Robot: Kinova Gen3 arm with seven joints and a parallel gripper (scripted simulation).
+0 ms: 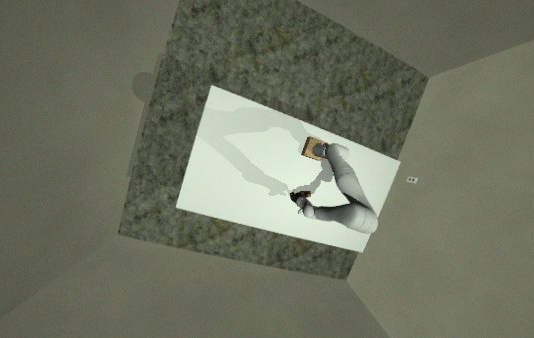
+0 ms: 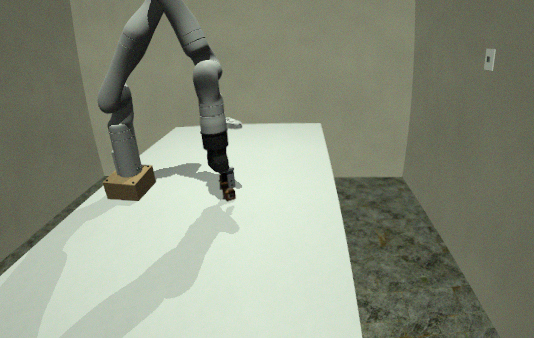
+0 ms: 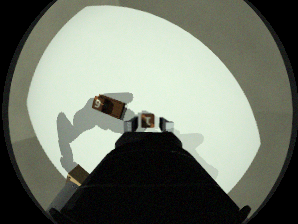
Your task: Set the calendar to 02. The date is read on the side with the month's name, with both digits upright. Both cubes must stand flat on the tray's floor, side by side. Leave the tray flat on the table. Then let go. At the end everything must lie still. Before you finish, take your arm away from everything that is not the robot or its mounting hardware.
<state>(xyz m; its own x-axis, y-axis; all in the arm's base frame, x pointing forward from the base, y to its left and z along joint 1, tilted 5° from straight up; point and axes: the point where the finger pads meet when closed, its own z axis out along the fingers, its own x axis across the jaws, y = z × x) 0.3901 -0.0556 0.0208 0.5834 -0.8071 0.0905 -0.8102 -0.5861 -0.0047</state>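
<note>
Now: hand 5 cm above the brown calendar cube. The rest, counted from my hand: brown tray (4 cm behind, 10 cm to the left, 6 cm below).
</note>
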